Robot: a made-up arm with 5 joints.
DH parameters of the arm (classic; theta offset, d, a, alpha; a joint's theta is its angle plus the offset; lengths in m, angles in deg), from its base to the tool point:
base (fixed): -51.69 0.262 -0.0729 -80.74
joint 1: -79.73 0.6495 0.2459 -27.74
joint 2: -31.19 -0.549 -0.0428 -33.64
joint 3: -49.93 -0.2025 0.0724 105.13
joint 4: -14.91 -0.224 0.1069 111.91
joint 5: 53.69 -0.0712 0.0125 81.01
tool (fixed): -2.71 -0.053 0 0
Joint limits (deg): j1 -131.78..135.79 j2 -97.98..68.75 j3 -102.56..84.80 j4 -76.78..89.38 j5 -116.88..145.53
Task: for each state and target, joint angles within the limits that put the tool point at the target. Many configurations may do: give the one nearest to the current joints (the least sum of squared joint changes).
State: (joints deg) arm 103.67 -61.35 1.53 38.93 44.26
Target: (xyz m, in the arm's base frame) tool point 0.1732 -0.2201 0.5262
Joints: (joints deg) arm 87.94 -24.19 39.24 77.49 10.31
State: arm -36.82 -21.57 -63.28 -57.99 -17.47
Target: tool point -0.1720 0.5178 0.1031
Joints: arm -36.08 -31.54 -58.69 -71.09 -23.78
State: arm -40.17 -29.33 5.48 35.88 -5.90
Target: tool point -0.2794 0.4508 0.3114
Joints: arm -50.19 -16.03 34.46 64.97 -0.15
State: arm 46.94 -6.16 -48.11 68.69 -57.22
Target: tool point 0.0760 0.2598 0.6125
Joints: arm 45.95 -19.64 -70.46 53.98 -79.97
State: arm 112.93 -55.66 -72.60 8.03 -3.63
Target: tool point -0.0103 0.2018 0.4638
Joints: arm 53.56 -58.49 -83.05 1.74 -12.19
